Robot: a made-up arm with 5 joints.
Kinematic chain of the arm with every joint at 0, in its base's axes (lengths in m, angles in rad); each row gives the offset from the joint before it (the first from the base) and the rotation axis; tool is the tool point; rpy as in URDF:
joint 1: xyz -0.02 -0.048 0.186 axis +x
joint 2: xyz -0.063 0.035 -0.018 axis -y
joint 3: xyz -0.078 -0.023 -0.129 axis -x
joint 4: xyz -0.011 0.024 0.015 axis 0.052 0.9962 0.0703
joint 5: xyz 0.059 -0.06 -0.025 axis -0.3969 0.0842 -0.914
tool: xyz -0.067 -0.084 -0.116 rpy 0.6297 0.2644 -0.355
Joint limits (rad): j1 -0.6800..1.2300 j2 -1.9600..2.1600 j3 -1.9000..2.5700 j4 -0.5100..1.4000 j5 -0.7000..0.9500
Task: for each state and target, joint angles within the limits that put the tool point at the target. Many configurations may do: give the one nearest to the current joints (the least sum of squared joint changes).
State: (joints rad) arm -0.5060 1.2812 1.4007 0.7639 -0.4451
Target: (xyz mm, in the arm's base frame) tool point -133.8 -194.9 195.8
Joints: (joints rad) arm -0.6800 1.0083 1.7544 0.2404 -0.5913
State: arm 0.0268 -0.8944 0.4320 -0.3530 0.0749
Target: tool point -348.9 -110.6 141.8
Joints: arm 0.2019 -1.1656 -0.0812 -0.4681 0.6759
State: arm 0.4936 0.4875 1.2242 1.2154 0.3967
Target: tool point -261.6 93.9 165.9
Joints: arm 1.0758 0.4290 1.5613 1.4000 0.6646
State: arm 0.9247 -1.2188 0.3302 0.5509 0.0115
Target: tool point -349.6 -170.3 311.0
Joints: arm 0.3629 -1.5961 -0.2757 0.7006 -0.2249
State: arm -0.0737 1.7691 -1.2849 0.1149 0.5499
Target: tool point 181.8 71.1 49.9
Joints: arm 0.2068 1.6192 -1.3521 0.2449 0.3347
